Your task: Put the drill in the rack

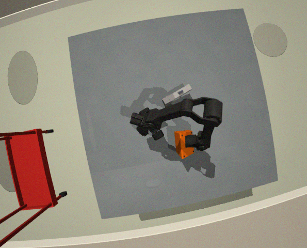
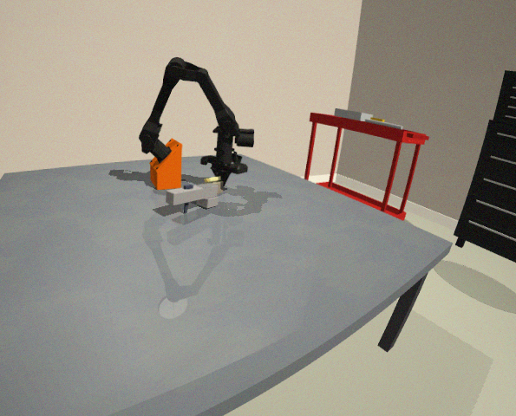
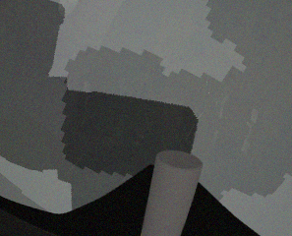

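Right now the drill is 4 cm above my gripper tip, 3 cm to the right of it and 2 cm ahead of it. From my gripper tip the other things lie so: light grey block: 17 cm ahead, 16 cm to the right, 3 cm above; dark key: 18 cm to the right, 18 cm ahead, 4 cm above; beige rack: 4 cm to the right, 3 cm ahead, 1 cm above.
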